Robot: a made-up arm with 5 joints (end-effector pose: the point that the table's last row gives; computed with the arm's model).
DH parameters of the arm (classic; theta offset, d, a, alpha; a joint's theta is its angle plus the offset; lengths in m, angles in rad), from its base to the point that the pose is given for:
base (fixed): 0.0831 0 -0.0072 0
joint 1: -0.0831 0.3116 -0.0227 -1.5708
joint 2: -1.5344 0 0.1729 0
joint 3: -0.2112 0 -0.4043 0
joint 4: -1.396 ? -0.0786 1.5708
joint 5: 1.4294 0 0.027 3.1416
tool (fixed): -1.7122 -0.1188 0 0
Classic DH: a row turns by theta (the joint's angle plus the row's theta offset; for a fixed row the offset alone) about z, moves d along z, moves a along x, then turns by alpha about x.
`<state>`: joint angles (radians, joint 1 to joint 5).
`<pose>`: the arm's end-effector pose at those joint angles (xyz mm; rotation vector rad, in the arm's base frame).
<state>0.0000 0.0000 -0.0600 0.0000 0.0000</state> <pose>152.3 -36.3 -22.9 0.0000 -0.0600 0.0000</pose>
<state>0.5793 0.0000 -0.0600 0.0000 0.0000</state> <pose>145.8 56.8 -22.9 0.0174 -0.0583 0.5791</pose>
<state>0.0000 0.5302 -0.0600 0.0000 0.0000</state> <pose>-41.9 -36.3 -69.1 0.0000 0.4702 0.0000</pose>
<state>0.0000 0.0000 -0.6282 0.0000 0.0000</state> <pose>397.6 -36.3 151.4 0.0000 -0.6282 0.0000</pose>
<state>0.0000 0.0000 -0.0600 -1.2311 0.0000</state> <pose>205.3 -36.3 130.3 0.0000 -1.2911 0.0000</pose>
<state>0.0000 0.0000 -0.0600 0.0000 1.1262</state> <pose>178.5 -48.1 -21.3 0.0338 -0.0535 -1.1259</pose>
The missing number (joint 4, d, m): -0.0624
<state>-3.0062 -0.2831 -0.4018 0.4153 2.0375</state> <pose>-386.8 19.4 128.6 0.1339 0.2545 1.2316</pose>
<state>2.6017 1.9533 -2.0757 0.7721 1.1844</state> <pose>-207.6 176.4 -301.6 -0.6693 -0.2235 1.3636</pose>
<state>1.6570 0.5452 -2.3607 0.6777 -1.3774</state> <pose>4.4 573.6 617.8 0.2293 -1.6294 2.5696</pose>
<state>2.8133 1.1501 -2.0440 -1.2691 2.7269</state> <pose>-489.6 253.9 325.2 0.7853 2.0159 0.0497</pose>
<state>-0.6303 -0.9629 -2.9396 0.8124 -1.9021</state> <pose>-483.2 254.3 776.7 -2.9571 -0.9297 0.0474</pose>
